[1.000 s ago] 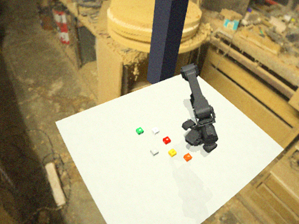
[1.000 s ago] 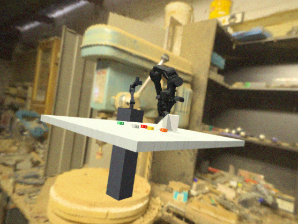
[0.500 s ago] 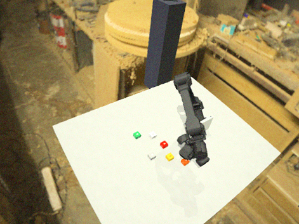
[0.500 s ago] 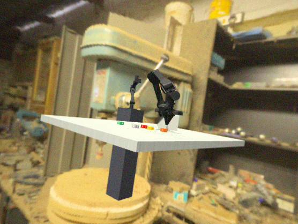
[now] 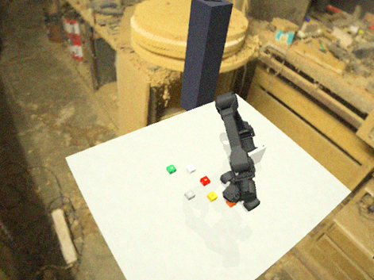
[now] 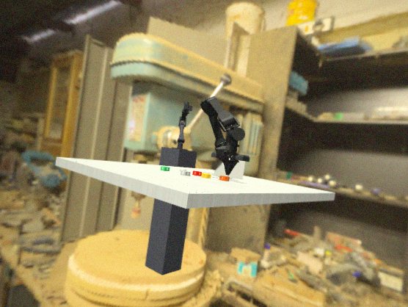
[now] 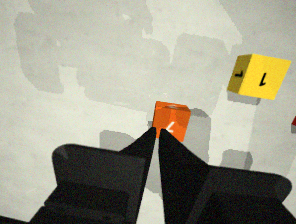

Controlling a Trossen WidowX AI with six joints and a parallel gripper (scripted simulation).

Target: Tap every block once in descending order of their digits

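My gripper tip is 10 mm to the left of the orange block and 20 mm above it. From my gripper tip the other things lie so: yellow block 50 mm ahead, 80 mm to the right, 20 mm below; red block 20 mm ahead, 160 mm to the right, 20 mm below; grey block 130 mm ahead, 140 mm to the right, 20 mm below.
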